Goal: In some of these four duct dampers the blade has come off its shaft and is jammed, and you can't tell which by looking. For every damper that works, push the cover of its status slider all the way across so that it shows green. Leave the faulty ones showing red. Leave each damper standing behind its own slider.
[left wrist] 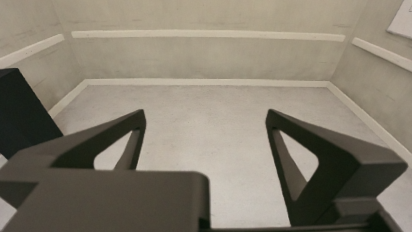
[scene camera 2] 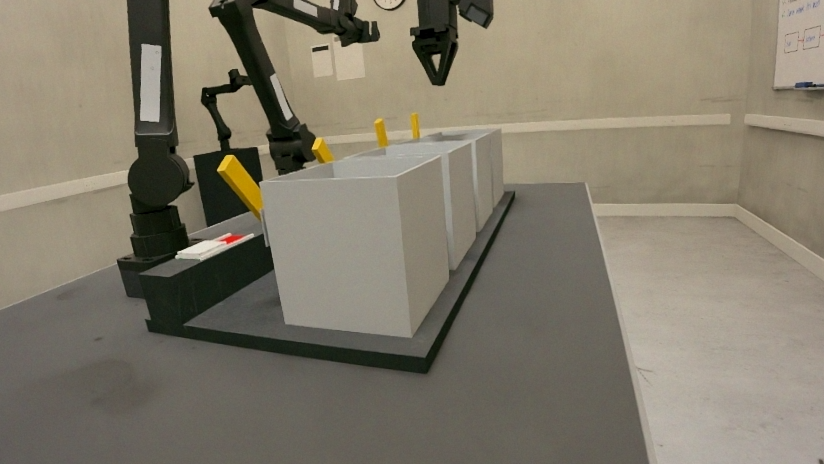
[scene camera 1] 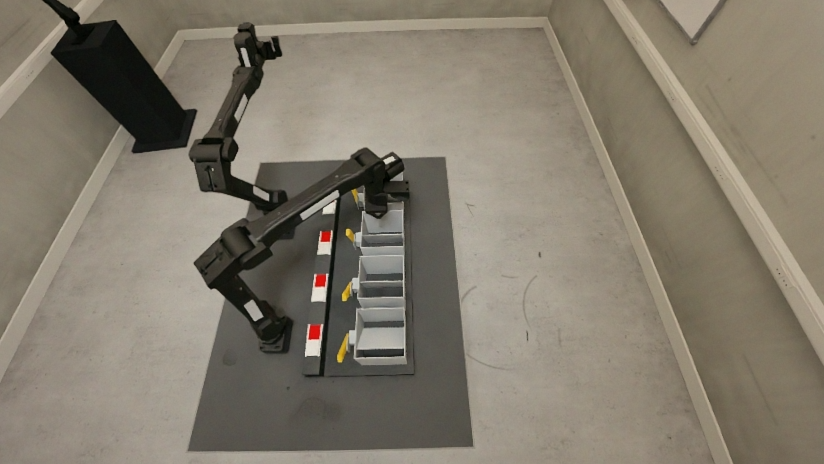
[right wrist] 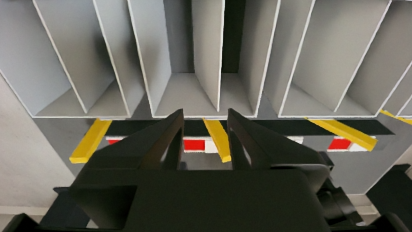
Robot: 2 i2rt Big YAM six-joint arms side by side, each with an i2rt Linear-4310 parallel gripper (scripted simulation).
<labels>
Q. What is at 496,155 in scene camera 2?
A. A damper.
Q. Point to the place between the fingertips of the right gripper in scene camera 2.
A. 438,85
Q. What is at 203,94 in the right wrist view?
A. A damper.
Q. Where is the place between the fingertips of the left gripper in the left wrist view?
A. At 205,115
</labels>
